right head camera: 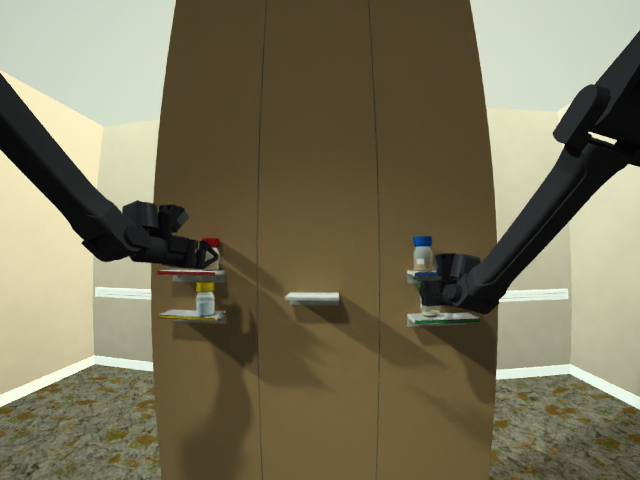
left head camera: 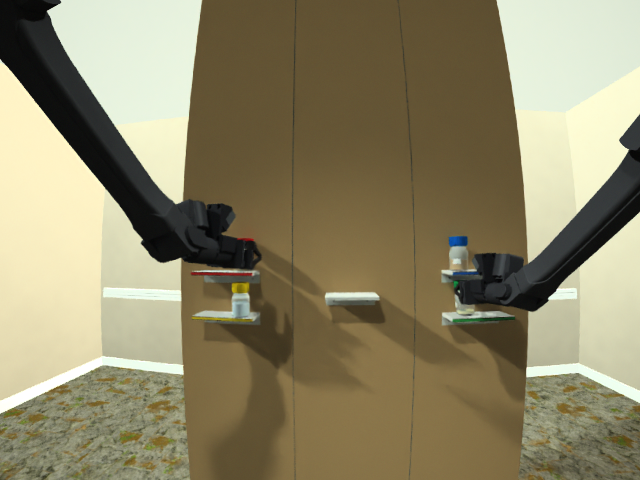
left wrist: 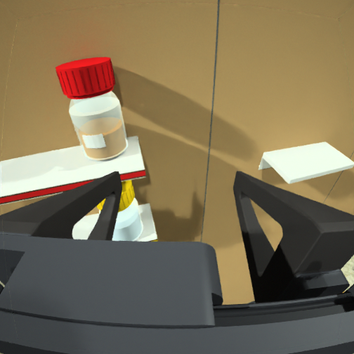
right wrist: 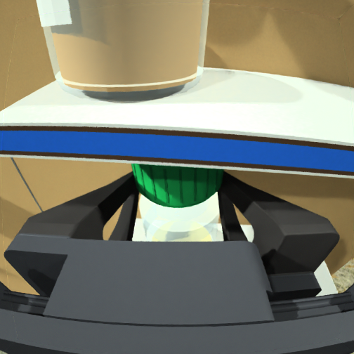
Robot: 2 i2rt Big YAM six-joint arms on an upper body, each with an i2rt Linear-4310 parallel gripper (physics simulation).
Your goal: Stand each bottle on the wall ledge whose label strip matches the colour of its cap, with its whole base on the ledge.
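Frame: origin at the left arm's base, x left, y back, z up, level; metres.
Where they show: left gripper, fingertip midpoint: [right head camera: 206, 256] [left head camera: 248, 256]; right gripper, fingertip midpoint: [right head camera: 427, 290] [left head camera: 462, 289].
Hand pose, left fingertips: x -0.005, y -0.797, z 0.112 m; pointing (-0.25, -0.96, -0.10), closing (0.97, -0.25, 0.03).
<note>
Each offset is from my left fingertips to the top centre of the thing. "pt": to the spot under its first point.
The green-capped bottle @(dx -0.643, dy -0.132, dz -0.079 m) [left head camera: 466, 310] [right head camera: 430, 311] [right wrist: 177, 187] is upright at the green-strip ledge @(pt dx -0.720, dy -0.096, dz -0.190 m) [left head camera: 493, 316] [right head camera: 457, 318]. My right gripper [left head camera: 461, 292] [right head camera: 424, 293] [right wrist: 178, 178] is shut on it at the cap. The blue-capped bottle @(dx -0.620, dy -0.120, dz +0.056 m) [left head camera: 458, 254] [right head camera: 422, 255] [right wrist: 125, 55] stands on the blue-strip ledge [right wrist: 250, 115] above. The red-capped bottle @(pt dx +0.047, dy -0.109, dz +0.043 m) [right head camera: 210, 242] [left wrist: 102, 127] stands on the red-strip ledge @(dx +0.118, dy -0.082, dz -0.050 m) [left head camera: 217, 272] [left wrist: 40, 172]. The yellow-capped bottle @(dx +0.064, dy -0.109, dz -0.084 m) [left head camera: 240, 302] [right head camera: 205, 302] [left wrist: 127, 220] stands on the yellow-strip ledge @(pt dx +0.162, dy -0.091, dz -0.190 m) [left head camera: 209, 316]. My left gripper [left wrist: 177, 178] is open and empty beside the red-capped bottle.
A plain white ledge @(dx -0.282, dy -0.122, dz -0.119 m) [left head camera: 351, 297] [right head camera: 312, 297] [left wrist: 307, 160] juts from the brown wall panel [left head camera: 351, 155] between the two ledge pairs. The blue-strip ledge overlaps the top of the green cap in the right wrist view.
</note>
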